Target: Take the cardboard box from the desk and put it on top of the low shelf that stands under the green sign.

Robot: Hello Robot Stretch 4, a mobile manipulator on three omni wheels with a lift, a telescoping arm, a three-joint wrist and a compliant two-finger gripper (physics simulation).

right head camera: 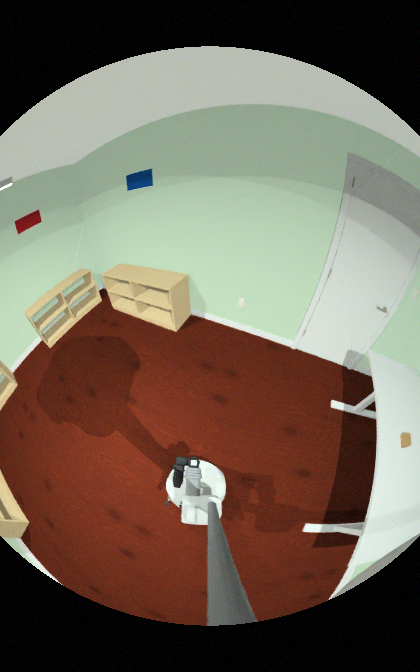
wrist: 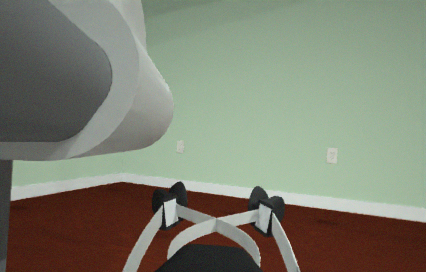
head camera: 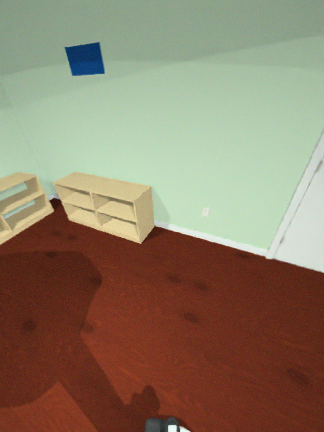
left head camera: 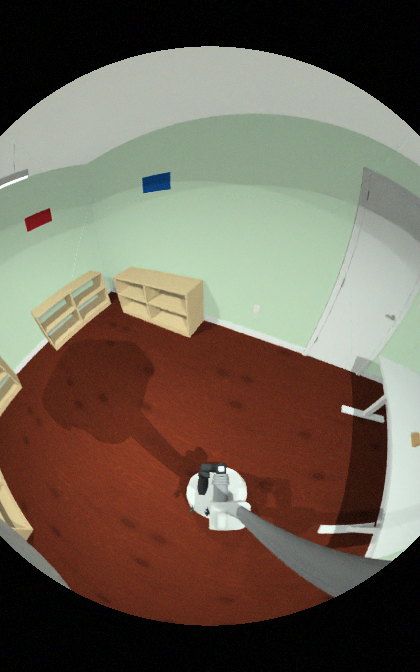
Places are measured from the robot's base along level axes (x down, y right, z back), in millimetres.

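Where they show: gripper, fingertip midpoint: (right head camera: 173,507) (wrist: 218,199).
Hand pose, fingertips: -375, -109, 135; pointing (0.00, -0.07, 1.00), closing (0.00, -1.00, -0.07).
Observation:
After its pixels a point has its place, as x, y, z.
The cardboard box (left head camera: 415,439) (right head camera: 405,440) @(-737, 1297, 11) is a small orange-brown block on the white desk (left head camera: 407,500) (right head camera: 395,495) @(-692, 1144, 328) at the right of both side head views. My gripper (wrist: 218,199) @(-375, -109, 135) is open in the wrist view, its two dark fingertips wide apart with floor and wall behind them. It hangs by the robot's base, well away from the desk and box. The green sign does not show in these views, so I cannot tell which low shelf stands under it.
A low wooden shelf (head camera: 145,214) @(-300, -274, -1800) (left head camera: 195,309) (right head camera: 181,303) @(-273, -269, -1811) stands below and right of a blue sign (head camera: 86,60) @(-1721, -723, -2237) (left head camera: 156,182) (right head camera: 139,179) @(-1720, -722, -2235). Another shelf stands near a red sign (left head camera: 38,220) (right head camera: 28,221) @(-1710, -2412, -1993). More shelf parts show at the left edge. The desk's white legs reach onto the floor.

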